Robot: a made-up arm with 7 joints. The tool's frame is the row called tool. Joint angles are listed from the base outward. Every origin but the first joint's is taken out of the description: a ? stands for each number. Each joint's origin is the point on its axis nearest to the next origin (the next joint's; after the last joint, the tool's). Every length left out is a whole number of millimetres.
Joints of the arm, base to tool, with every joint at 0 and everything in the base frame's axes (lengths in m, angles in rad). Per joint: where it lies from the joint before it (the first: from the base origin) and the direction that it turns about. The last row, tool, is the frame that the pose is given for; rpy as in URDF.
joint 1: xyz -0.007 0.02 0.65 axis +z
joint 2: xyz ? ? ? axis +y
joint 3: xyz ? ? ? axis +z
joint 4: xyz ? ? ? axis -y
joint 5: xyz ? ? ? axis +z
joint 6: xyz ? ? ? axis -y
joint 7: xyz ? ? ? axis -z
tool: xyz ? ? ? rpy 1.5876 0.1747 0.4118
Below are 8 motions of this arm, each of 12 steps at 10 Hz.
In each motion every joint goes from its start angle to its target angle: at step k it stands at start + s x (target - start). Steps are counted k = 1, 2, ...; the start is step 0. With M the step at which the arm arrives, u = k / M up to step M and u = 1 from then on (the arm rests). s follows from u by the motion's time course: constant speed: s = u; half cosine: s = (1 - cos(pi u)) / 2; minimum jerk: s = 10 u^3 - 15 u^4 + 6 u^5.
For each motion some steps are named. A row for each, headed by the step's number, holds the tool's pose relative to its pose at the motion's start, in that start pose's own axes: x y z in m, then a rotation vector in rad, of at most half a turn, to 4 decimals.
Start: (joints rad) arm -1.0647 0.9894 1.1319 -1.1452 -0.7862 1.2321 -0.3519
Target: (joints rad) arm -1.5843 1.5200 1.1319 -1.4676 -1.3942 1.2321 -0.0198
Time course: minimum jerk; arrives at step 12
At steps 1, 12:
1: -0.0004 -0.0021 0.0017 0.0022 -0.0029 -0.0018
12: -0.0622 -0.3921 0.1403 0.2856 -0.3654 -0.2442

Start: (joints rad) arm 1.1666 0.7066 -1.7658 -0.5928 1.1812 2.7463 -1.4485
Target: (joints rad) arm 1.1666 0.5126 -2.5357 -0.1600 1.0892 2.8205 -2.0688
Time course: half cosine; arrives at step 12
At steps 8, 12:
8: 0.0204 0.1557 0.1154 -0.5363 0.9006 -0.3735
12: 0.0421 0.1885 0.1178 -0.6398 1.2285 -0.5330

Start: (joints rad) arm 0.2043 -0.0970 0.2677 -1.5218 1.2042 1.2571 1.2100
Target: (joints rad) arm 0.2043 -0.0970 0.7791 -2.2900 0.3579 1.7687 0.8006
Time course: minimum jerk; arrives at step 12
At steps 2, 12:
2: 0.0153 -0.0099 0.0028 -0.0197 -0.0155 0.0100
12: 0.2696 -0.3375 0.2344 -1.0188 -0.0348 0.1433

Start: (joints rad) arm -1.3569 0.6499 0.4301 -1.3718 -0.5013 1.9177 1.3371
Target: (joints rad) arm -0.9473 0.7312 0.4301 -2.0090 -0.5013 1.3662 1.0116
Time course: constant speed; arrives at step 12
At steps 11, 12:
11: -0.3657 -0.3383 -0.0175 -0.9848 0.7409 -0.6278
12: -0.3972 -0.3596 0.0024 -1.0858 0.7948 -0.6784

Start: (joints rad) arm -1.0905 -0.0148 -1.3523 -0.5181 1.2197 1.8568 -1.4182
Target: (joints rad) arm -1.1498 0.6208 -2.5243 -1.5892 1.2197 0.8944 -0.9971
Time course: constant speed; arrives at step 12
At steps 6, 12:
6: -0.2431 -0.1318 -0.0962 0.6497 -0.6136 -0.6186
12: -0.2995 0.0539 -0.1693 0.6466 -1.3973 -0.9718

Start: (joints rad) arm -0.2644 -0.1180 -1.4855 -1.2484 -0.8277 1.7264 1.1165
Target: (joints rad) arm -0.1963 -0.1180 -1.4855 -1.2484 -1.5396 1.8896 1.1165
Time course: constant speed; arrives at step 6
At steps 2, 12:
2: -0.0010 0.0042 -0.0050 -0.1328 0.0370 0.1974
12: -0.0063 0.0143 -0.0168 -0.3953 0.1368 0.5909

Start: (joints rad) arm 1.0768 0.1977 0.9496 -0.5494 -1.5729 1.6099 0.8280
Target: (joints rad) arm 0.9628 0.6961 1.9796 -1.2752 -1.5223 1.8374 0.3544
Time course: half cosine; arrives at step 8
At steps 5, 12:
5: -0.1770 0.1125 -0.2596 0.7240 0.9080 0.1311
12: -0.2322 0.2129 -0.2234 1.0770 1.1291 0.3710

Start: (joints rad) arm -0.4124 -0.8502 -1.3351 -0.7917 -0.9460 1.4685 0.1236
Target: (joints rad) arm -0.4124 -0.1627 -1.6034 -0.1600 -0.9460 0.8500 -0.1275
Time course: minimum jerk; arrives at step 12
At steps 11, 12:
11: -0.2118 0.3176 -0.2100 -0.4199 -0.1715 -0.0699
12: -0.2134 0.3187 -0.2119 -0.4213 -0.1721 -0.0691

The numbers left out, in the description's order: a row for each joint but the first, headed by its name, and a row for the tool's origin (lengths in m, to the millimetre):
joint 2: -0.001 0.022 0
joint 3: -0.009 0 0.259
joint 4: 0.053 -0.009 0
joint 5: -0.115 0 0.421
joint 6: -0.003 0.043 0
joint 7: 0.092 0 -0.046
tool: 0.012 0.021 0

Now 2 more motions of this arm.
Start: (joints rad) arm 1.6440 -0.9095 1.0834 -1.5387 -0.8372 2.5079 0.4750
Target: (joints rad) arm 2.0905 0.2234 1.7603 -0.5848 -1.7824 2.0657 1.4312
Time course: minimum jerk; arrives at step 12
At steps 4, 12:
4: 0.0222 0.0519 0.0703 0.0936 -0.2602 0.1423
12: -0.1880 -0.1588 0.3908 0.4911 -1.7624 0.0114

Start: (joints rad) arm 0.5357 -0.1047 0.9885 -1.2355 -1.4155 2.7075 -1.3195
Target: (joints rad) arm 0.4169 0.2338 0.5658 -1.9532 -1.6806 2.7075 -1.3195
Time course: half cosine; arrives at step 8
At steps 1, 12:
1: 0.0200 -0.0090 -0.0120 0.0197 0.0234 0.0291
12: 0.4768 0.0853 -0.3504 0.3587 0.4447 0.9183

